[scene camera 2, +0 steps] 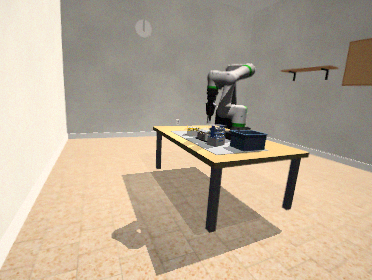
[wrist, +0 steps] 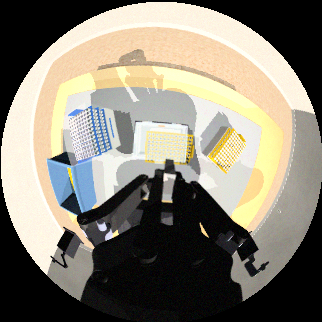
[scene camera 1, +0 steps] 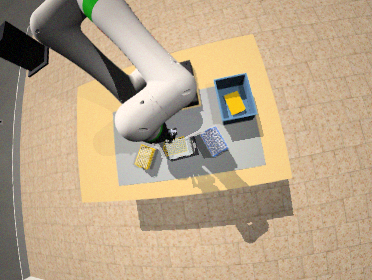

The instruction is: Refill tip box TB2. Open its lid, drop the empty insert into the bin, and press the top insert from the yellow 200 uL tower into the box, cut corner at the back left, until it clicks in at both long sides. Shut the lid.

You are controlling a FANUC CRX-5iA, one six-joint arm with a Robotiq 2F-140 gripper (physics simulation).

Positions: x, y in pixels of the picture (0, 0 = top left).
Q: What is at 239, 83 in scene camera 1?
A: A blue bin.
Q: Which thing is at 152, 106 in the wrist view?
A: A grey mat.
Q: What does the gripper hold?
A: Nothing.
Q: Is the gripper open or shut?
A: Shut.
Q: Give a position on a blue bin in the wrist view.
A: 82, 198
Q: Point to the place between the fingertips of the gripper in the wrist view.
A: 167, 166
